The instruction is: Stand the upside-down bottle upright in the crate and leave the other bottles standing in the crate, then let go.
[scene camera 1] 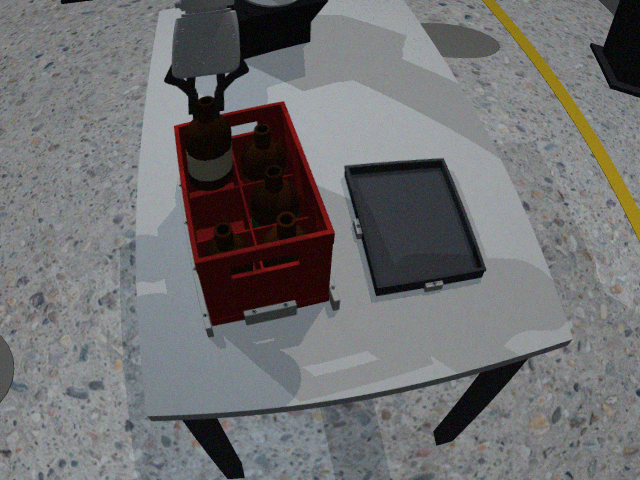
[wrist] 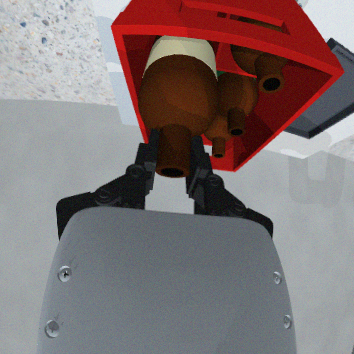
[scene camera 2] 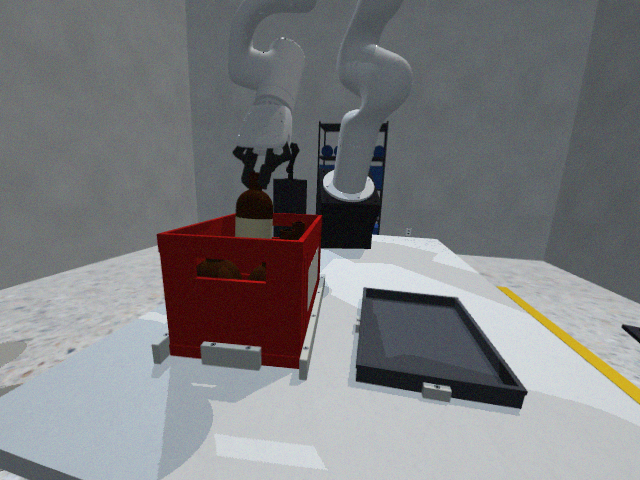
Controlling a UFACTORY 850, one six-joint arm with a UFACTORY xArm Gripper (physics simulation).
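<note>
My gripper [scene camera 1: 206, 103] [scene camera 2: 255, 180] [wrist: 172, 145] is shut on the neck of a brown bottle with a cream label [scene camera 1: 208, 139] [scene camera 2: 254, 206] [wrist: 177, 97]. This bottle is neck up, about upright, its lower part inside the far left compartment of the red crate [scene camera 1: 268, 284] [scene camera 2: 232, 315] [wrist: 220, 27], its shoulder above the rim. Its base is hidden in the second scene view. Other brown bottles stand neck up, lower in the crate: three in the right column [scene camera 1: 262, 152] [scene camera 1: 273, 196] [scene camera 1: 285, 224] and one at the near left [scene camera 1: 223, 237]. The middle left compartment shows no bottle.
A black tray [scene camera 1: 361, 258] [scene camera 2: 439, 379] [wrist: 320, 131] lies right of the crate on the white table [scene camera 1: 361, 129] [scene camera 2: 361, 439]. Small grey blocks [scene camera 1: 269, 312] [scene camera 2: 231, 355] sit against the crate's base. The arm's black pedestal [scene camera 1: 279, 33] [scene camera 2: 345, 224] stands behind.
</note>
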